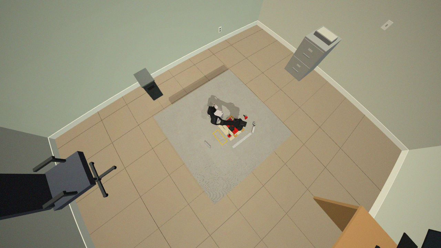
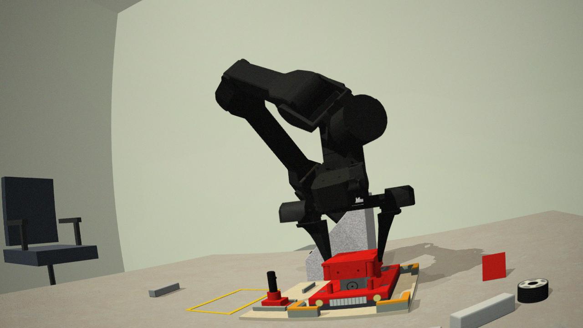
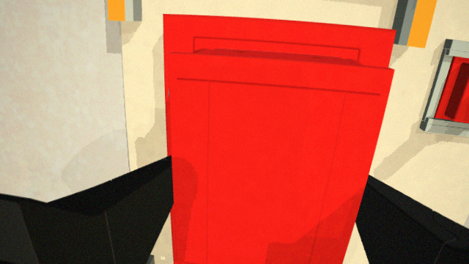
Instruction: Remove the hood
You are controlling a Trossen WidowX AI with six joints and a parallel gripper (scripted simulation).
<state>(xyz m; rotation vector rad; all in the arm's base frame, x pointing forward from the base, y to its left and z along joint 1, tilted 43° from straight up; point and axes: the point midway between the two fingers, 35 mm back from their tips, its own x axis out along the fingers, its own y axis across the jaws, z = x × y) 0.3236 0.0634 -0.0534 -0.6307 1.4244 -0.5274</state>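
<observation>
My gripper tip is now 3 cm above the grey engine block. Also, from my gripper tip: black post: 4 cm ahead, 11 cm to the right, 2 cm below; then grey bar: 17 cm ahead, 18 cm to the left, 5 cm below; then red hood: right at my gripper tip.
</observation>
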